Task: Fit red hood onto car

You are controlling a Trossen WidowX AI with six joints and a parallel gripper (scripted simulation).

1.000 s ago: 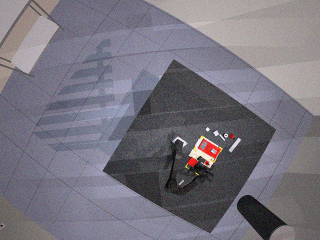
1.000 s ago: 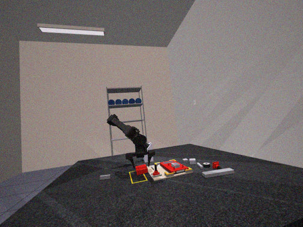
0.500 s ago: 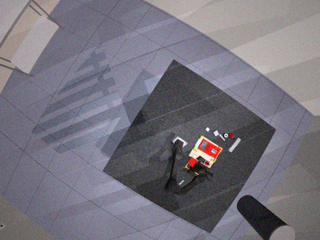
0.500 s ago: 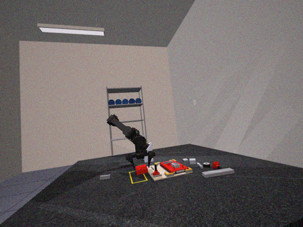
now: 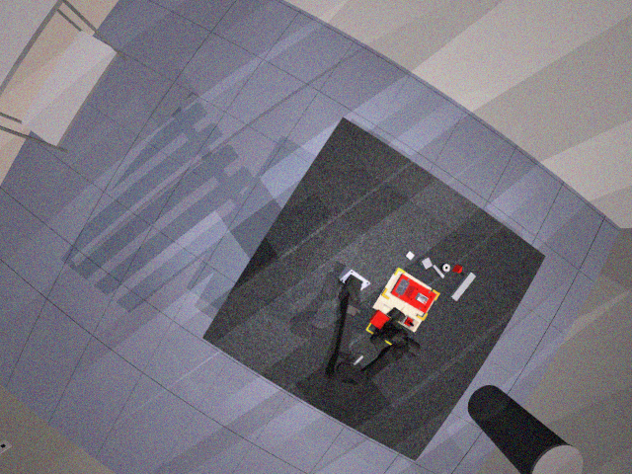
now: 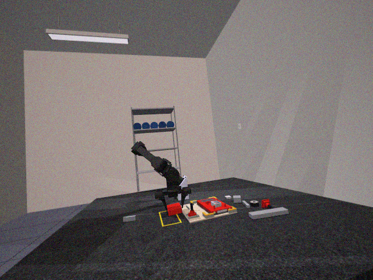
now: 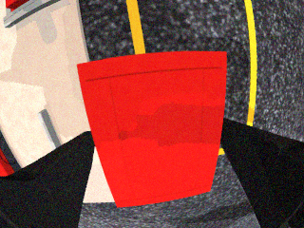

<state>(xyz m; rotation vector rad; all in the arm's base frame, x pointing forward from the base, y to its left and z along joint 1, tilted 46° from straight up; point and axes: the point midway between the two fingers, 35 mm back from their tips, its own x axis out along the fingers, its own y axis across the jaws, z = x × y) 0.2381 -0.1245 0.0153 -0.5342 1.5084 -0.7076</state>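
My gripper tip is 10 cm short of the grey engine block, 20 cm to the right of it and 1 cm below it. Round my gripper tip: beige jig plate 6 cm ahead, 16 cm to the left; red hood 1 cm above; long grey bar 27 cm ahead, 35 cm to the left.
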